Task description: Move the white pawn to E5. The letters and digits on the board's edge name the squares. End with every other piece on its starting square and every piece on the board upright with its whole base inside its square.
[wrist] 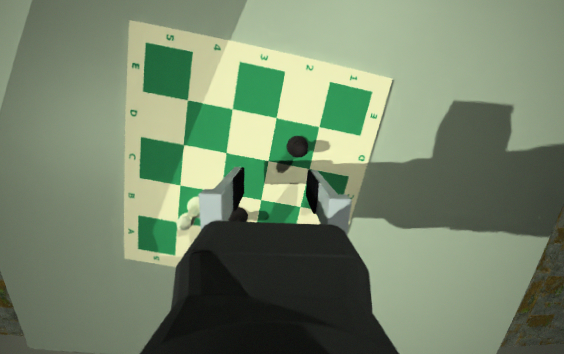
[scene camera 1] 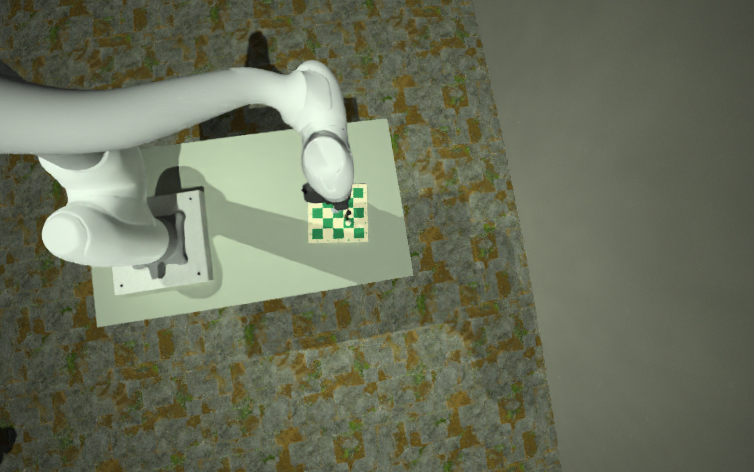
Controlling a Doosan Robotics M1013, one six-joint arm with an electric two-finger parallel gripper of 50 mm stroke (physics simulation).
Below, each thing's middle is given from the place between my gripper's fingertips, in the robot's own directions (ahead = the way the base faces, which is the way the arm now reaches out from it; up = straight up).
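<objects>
As I look at the chessboard [scene camera 1: 324, 227], I find my gripper 1 cm short of it and 3 cm to the left of it, and 3 cm above it.
</objects>
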